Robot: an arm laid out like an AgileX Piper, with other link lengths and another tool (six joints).
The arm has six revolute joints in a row. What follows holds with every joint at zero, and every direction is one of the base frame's.
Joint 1 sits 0.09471 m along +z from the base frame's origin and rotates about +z.
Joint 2 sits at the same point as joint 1 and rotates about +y.
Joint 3 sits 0.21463 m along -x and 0.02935 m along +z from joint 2 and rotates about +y.
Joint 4 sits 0.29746 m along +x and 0.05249 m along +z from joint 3 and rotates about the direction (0.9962, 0, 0.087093).
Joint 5 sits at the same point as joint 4 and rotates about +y.
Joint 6 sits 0.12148 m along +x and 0.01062 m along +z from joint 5 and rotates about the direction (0.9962, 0, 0.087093).
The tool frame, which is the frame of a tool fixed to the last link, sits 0.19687 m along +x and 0.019 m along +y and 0.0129 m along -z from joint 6; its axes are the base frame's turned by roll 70.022, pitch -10.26 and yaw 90.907 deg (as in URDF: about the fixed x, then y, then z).
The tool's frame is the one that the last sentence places.
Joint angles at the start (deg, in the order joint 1, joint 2, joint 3, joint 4, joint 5, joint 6):
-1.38 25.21 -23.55 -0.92 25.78 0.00
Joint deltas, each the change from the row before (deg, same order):
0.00 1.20 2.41 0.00 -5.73 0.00
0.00 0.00 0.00 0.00 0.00 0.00
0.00 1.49 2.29 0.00 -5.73 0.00
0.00 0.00 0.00 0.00 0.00 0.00
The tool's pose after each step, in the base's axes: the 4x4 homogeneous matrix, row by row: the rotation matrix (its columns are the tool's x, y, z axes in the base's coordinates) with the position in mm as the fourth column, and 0 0 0 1 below. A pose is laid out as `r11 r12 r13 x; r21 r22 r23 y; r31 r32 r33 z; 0 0 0 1`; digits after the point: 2 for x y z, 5 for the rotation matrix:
0.08576 0.08531 0.99266 408.93; 0.98468 -0.15911 -0.07140 6.95; 0.15185 0.98357 -0.09765 102.91; 0 0 0 1
0.08576 0.08531 0.99266 408.93; 0.98468 -0.15911 -0.07140 6.95; 0.15185 0.98357 -0.09765 102.91; 0 0 0 1
0.07898 0.05207 0.99552 417.67; 0.98492 -0.15825 -0.06986 7.22; 0.15390 0.98603 -0.06378 97.47; 0 0 0 1
0.07898 0.05207 0.99552 417.67; 0.98492 -0.15825 -0.06986 7.22; 0.15390 0.98603 -0.06378 97.47; 0 0 0 1

